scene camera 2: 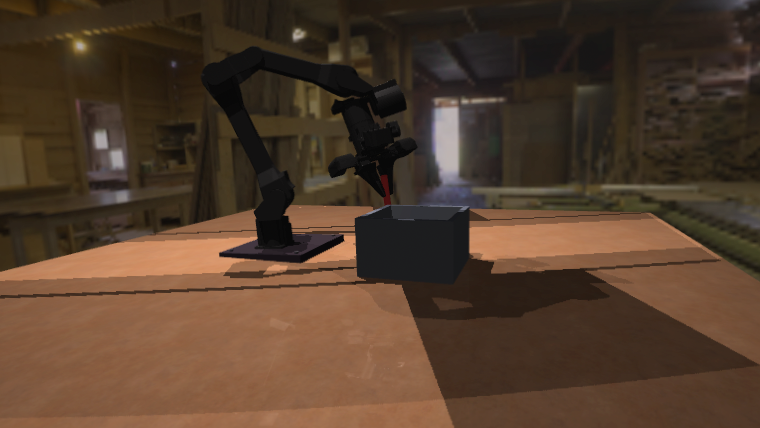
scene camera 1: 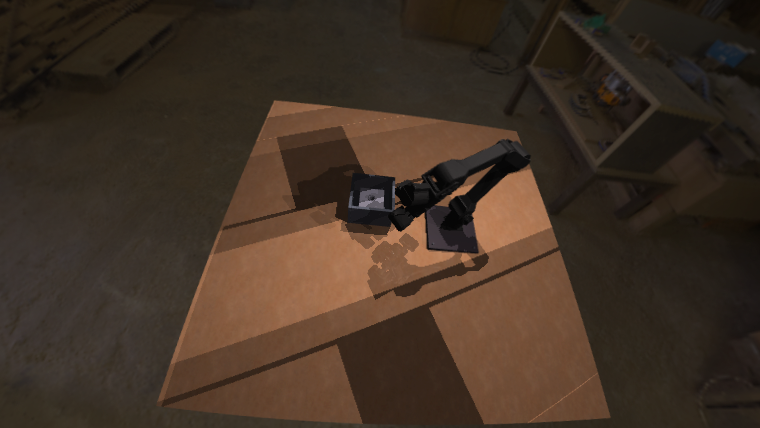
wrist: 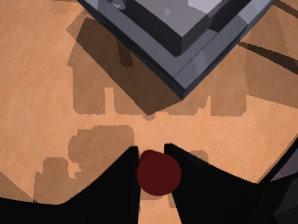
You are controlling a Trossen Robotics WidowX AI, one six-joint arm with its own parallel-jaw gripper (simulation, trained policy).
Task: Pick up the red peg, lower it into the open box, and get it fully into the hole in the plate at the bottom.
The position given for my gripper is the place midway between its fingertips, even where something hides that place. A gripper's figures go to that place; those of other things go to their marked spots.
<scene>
My gripper (scene camera 2: 387,195) is 86 cm from the lens. A dark grey box (scene camera 2: 421,243): 65 cm from the lens.
</scene>
